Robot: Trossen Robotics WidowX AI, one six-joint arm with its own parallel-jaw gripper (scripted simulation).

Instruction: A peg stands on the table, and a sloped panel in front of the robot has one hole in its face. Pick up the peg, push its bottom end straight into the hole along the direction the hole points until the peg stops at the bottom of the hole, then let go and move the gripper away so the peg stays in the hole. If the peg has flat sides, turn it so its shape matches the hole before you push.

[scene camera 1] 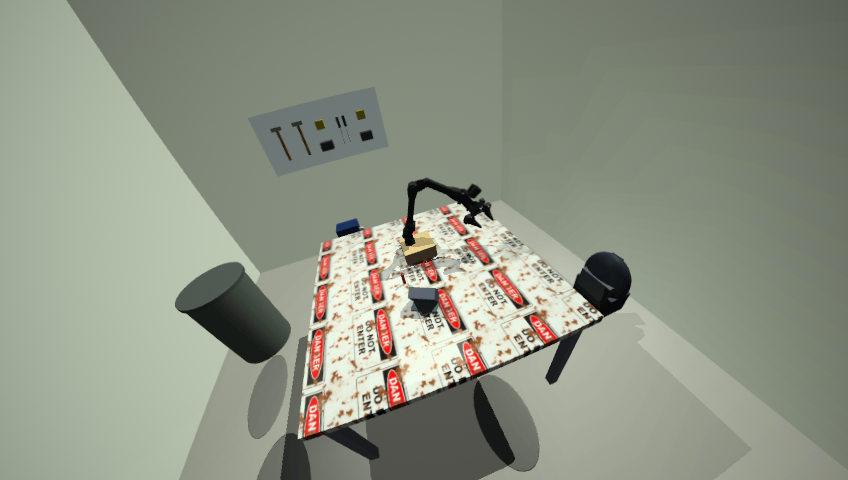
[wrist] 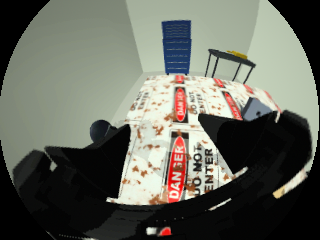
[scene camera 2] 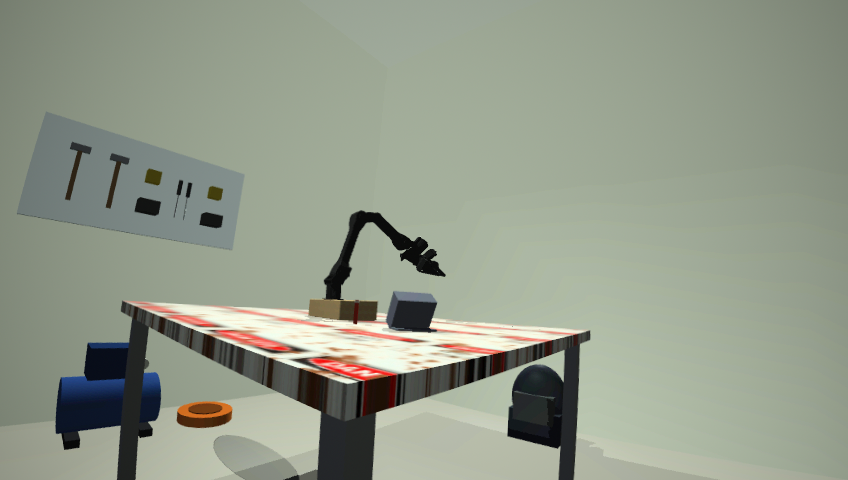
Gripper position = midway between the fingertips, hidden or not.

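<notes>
Nothing is in the grasp of my gripper [wrist: 165, 121], which is open. Elsewhere in the scene I see a grey sloped panel [scene camera 2: 406, 309].
</notes>
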